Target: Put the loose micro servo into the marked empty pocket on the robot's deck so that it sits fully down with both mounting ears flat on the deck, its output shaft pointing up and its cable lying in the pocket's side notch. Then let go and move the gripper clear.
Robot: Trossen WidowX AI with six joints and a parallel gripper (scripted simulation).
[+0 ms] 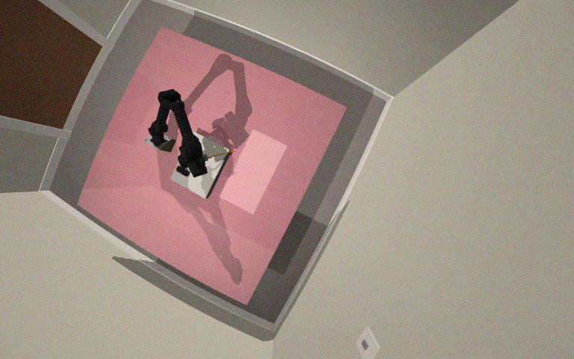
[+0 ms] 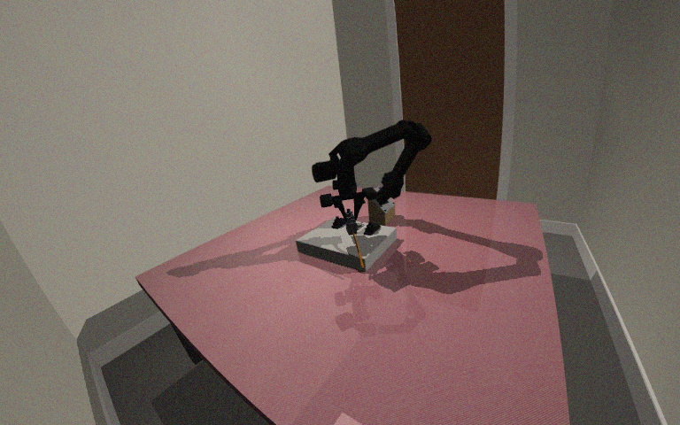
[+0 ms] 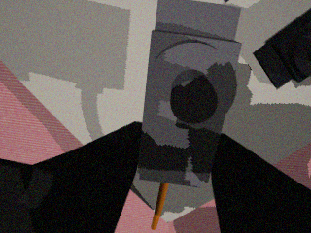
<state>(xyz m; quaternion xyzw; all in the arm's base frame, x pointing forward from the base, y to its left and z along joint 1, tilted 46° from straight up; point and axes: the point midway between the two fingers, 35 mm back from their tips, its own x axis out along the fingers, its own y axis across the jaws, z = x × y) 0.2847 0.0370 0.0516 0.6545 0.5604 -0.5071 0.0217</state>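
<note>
Right now my gripper tip is 2 cm short of the light grey deck, 5 cm to the left of it and 10 cm above it.
</note>
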